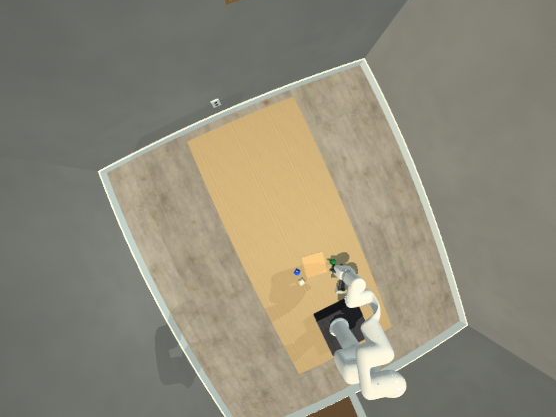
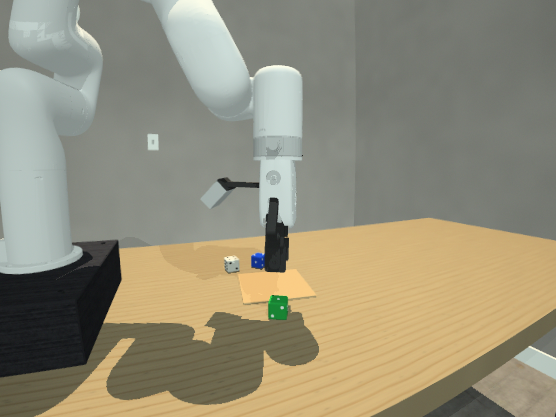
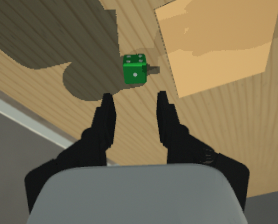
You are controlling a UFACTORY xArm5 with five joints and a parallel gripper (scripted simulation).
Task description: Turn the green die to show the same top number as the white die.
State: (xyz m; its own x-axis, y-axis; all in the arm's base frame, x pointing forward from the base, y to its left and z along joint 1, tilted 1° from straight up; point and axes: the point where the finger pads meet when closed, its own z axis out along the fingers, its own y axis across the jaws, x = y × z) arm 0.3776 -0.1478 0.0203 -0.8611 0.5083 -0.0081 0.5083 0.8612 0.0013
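Now: the green die 90 mm below my hand. From my hand the other things lie so: blue die 230 mm to the left, 90 mm below, 50 mm ahead; tan mat 110 mm to the left, 110 mm below, 40 mm ahead; white die 240 mm to the left, 90 mm below, 20 mm behind.
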